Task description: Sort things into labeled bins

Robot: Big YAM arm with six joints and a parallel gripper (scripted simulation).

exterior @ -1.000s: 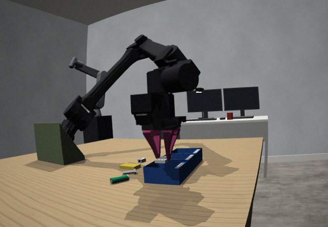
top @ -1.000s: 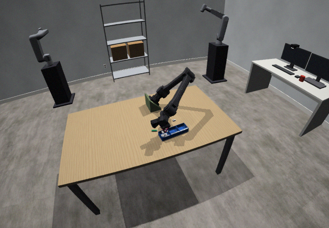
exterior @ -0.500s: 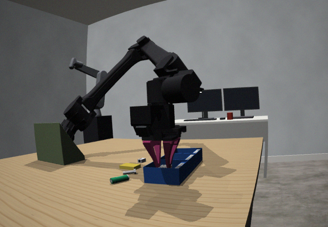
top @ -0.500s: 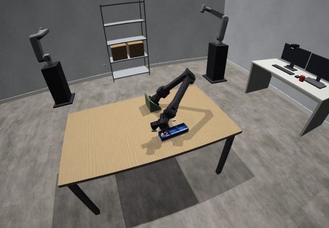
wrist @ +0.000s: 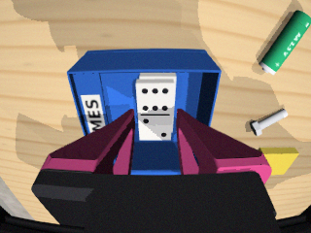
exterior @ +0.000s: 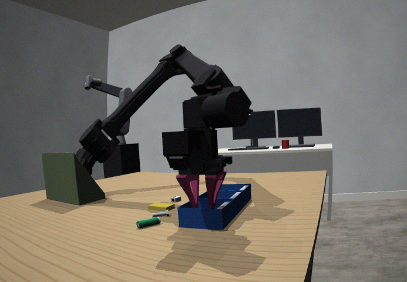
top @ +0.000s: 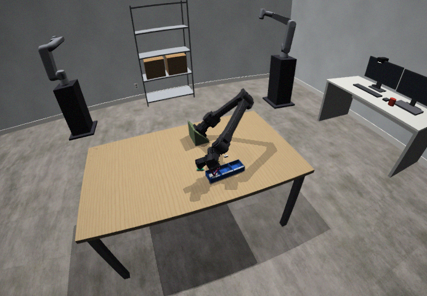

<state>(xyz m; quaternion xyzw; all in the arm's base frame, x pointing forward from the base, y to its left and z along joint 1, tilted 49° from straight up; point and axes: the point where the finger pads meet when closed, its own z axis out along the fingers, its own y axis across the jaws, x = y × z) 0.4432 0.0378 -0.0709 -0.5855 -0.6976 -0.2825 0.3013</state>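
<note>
My hand is 90 mm past the green battery, 60 mm to the left of it and 30 mm above it. The rest, counted from my hand: blue three-part bin 90 mm to the left, 10 mm below; then bolt 100 mm behind, 30 mm below, 10 mm to the left; then yellow block 150 mm behind, 60 mm to the left, 30 mm below.
</note>
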